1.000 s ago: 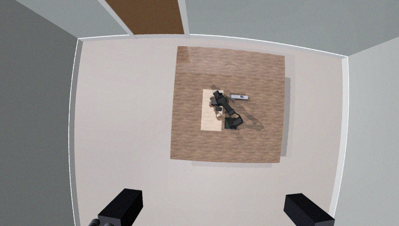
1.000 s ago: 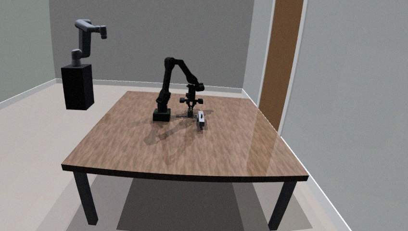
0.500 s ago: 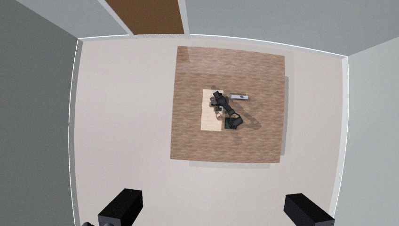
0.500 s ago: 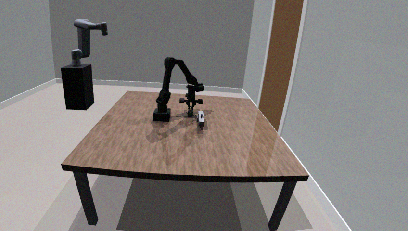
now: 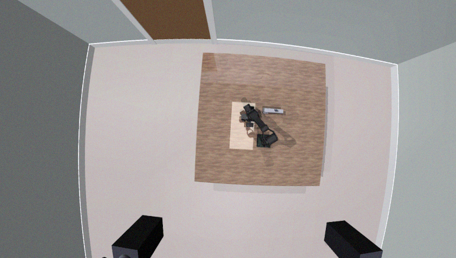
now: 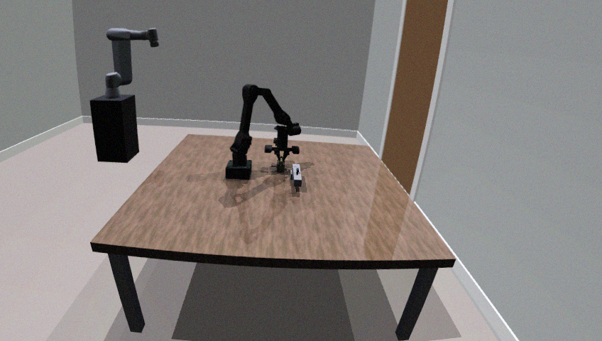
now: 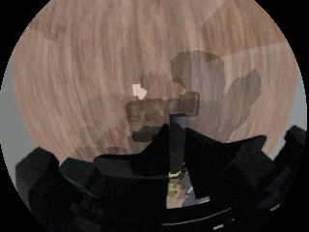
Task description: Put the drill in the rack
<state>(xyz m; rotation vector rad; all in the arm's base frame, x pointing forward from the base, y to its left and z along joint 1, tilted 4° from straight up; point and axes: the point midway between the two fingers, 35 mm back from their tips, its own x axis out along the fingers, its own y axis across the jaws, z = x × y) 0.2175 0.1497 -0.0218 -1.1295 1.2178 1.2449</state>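
The drill lies 40 mm to the right of my gripper tip and 40 mm above it. The rest, counted from my gripper tip: grey slatted rack: 50 mm to the right, 10 mm behind, 10 mm above.
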